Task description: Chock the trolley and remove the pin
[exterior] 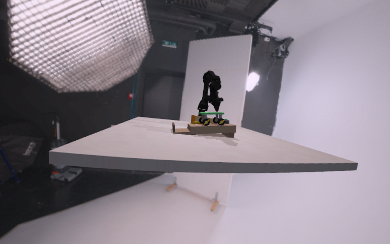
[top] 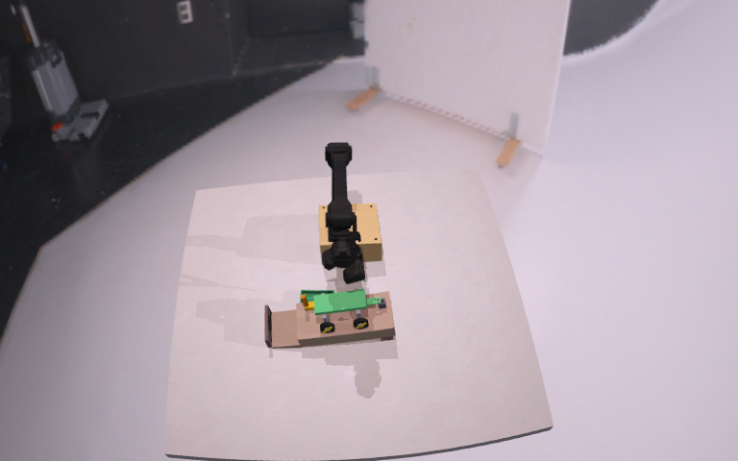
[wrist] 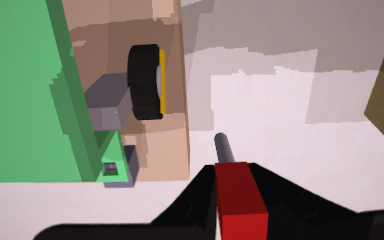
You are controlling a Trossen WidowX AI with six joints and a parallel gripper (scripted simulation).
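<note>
Right now my gripper tip is 180 mm above the green tray, 150 mm to the left of it and 10 mm past it. Also, from my gripper tip: trolley: 100 mm ahead, 60 mm to the right, 60 mm below; red-headed stop pin: right at my gripper tip; ramp: 120 mm below, 100 mm ahead, 60 mm to the right.
</note>
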